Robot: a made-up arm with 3 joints.
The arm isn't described. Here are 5 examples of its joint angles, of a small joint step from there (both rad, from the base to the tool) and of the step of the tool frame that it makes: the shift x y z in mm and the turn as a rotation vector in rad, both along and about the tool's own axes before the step.
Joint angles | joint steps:
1: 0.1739 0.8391 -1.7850 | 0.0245 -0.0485 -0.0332
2: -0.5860 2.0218 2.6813 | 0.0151 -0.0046 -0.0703
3: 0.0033 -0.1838 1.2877 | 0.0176 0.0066 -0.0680
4: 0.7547 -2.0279 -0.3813 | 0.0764 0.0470 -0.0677
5: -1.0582 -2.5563 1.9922 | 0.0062 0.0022 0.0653
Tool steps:
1: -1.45 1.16 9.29 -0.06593 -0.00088 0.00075
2: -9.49 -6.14 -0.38 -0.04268 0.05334 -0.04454
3: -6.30 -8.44 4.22 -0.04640 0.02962 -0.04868
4: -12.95 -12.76 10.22 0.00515 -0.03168 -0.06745
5: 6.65 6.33 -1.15 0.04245 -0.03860 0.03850
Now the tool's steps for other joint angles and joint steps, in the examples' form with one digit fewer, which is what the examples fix.
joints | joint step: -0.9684 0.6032 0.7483 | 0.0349 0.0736 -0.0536
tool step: -8.2 -19.1 11.6 -0.0839 0.0053 -0.0887
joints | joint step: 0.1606 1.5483 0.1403 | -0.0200 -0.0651 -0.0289
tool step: 0.5 8.8 -5.2 0.0129 0.0370 0.0452
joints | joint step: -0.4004 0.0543 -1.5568 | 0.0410 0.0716 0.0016
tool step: 3.5 -3.5 -9.0 0.0340 0.0770 -0.0129
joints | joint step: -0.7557 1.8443 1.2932 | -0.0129 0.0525 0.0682
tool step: 8.9 1.8 11.6 0.0035 -0.0754 0.0363
